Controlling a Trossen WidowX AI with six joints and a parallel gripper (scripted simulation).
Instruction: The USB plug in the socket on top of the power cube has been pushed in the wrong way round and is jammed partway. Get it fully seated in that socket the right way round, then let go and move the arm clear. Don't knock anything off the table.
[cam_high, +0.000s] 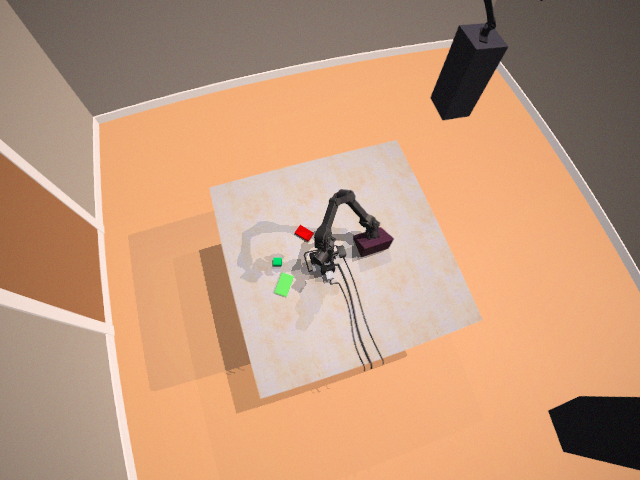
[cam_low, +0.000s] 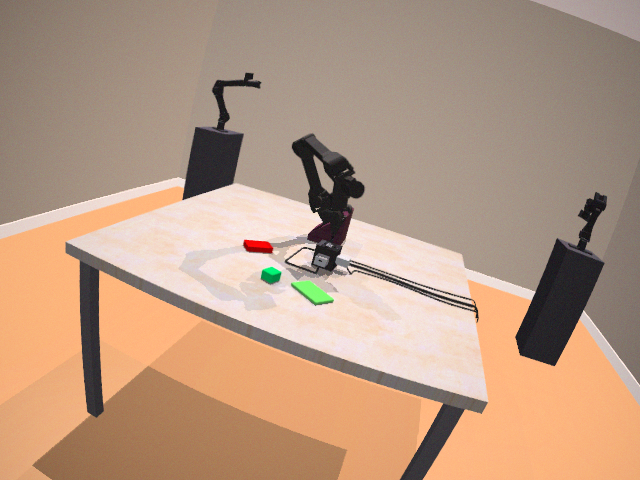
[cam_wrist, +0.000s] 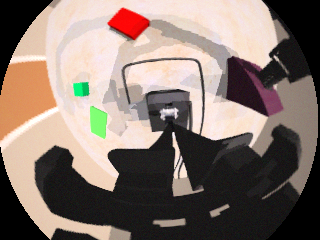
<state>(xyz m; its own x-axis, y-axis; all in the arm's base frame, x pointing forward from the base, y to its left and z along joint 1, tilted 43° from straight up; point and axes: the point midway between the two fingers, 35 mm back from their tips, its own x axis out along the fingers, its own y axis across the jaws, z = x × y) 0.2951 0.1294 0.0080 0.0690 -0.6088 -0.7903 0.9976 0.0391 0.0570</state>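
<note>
My gripper tip is now 2 cm above the small USB plug. Round my gripper tip: small green cube 26 cm ahead, 10 cm to the right, 10 cm below; green flat block 26 cm ahead, 4 cm to the left, 11 cm below; red flat block 7 cm ahead, 24 cm to the right, 11 cm below.
</note>
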